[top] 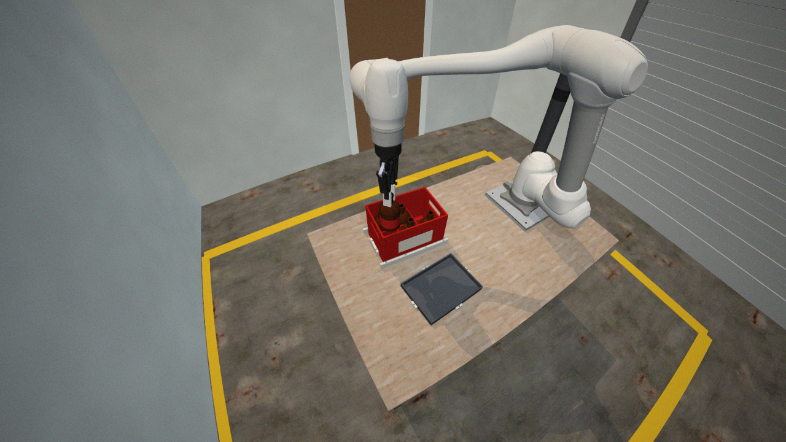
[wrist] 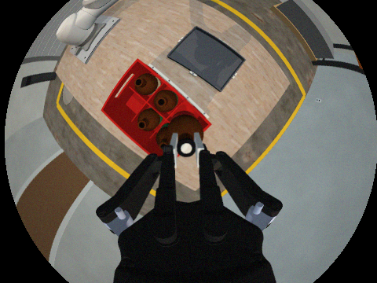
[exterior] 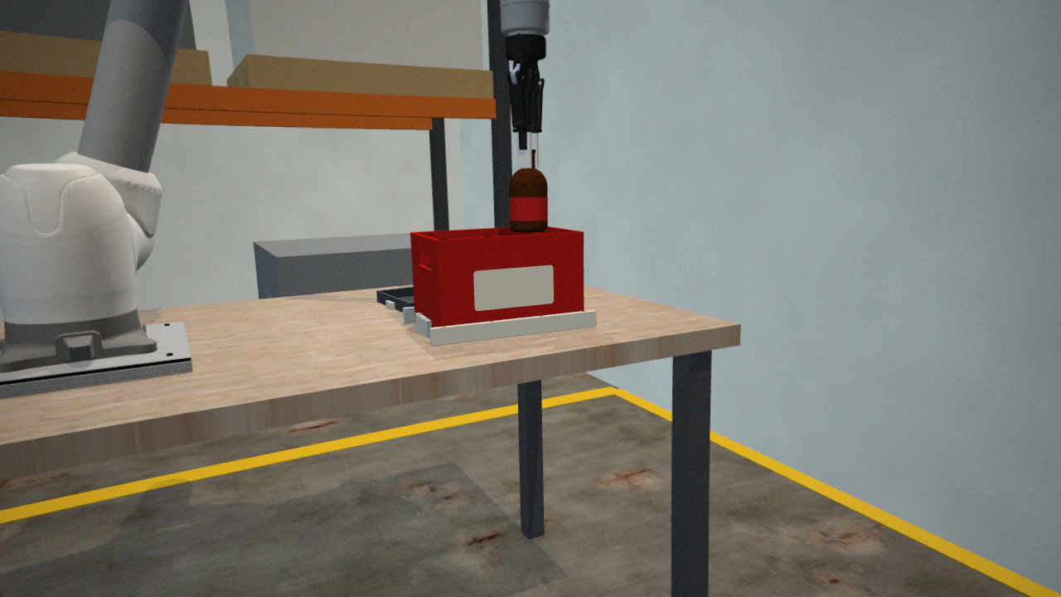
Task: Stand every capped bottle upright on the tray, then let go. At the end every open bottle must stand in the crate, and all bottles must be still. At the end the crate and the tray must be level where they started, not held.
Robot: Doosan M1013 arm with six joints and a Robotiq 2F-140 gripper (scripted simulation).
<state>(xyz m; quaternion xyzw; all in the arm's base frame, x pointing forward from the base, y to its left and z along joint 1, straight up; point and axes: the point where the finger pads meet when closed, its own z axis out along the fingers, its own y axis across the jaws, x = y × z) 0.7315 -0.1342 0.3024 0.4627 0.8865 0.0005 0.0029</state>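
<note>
My gripper is now 70 mm above the brown capped bottle. From my hand the other things lie so: dark grey tray (310 mm below, 250 mm to the left, 60 mm behind); then crate (240 mm below, 90 mm behind, 30 mm to the right).
</note>
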